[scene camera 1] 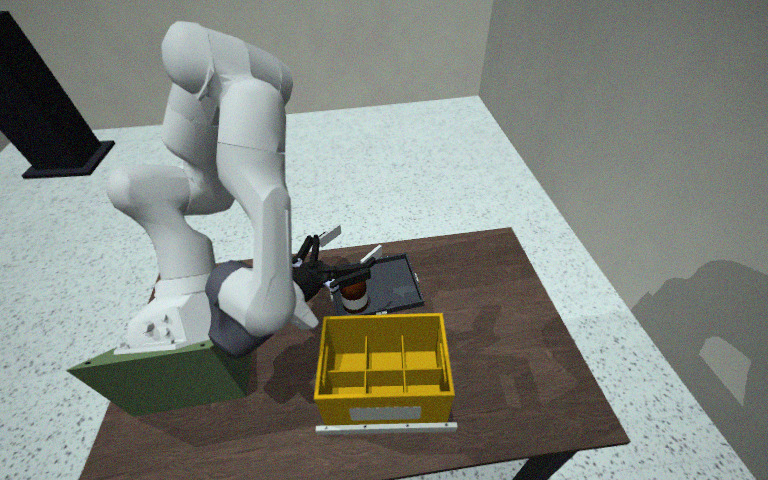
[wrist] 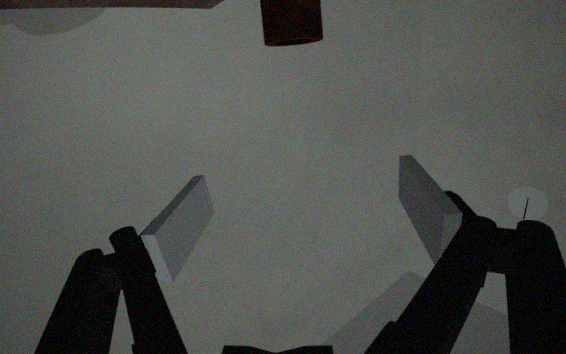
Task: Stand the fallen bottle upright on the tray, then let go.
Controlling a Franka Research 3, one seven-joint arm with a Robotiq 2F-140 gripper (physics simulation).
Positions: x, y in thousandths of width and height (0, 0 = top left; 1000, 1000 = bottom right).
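You'd see the gripper (scene camera 1: 468, 497) in that camera, and in the wrist view there's the gripper (wrist: 531, 527) again.
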